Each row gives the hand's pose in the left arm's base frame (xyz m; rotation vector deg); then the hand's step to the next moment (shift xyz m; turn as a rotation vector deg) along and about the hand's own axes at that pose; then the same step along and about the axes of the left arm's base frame.
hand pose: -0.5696 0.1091 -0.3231 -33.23 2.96 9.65
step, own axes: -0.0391 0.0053 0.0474 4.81 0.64 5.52
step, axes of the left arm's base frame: -0.0394 0.0248 0.0405 4.63 4.25 3.81
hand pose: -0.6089 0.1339 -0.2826 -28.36 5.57 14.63
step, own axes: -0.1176 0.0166 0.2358 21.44 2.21 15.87
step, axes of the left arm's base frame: -0.1105 0.1018 0.2171 20.56 14.20 9.60
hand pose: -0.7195 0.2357 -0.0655 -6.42 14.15 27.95
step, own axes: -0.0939 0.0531 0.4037 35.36 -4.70 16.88
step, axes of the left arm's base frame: -0.0217 0.0710 0.4112 35.96 14.55 7.27
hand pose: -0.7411 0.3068 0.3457 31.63 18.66 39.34
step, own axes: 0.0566 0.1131 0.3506 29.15 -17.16 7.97
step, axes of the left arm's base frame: 0.1440 -0.0195 0.3432 33.66 5.70 -6.50
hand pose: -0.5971 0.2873 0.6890 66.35 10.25 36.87
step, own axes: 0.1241 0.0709 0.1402 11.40 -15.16 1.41
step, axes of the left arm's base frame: 0.1366 -0.0246 0.1443 15.60 1.51 -10.78
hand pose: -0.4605 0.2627 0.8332 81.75 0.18 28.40
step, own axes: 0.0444 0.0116 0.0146 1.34 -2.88 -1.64
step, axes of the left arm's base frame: 0.0404 0.0016 0.0261 1.66 1.81 -2.59
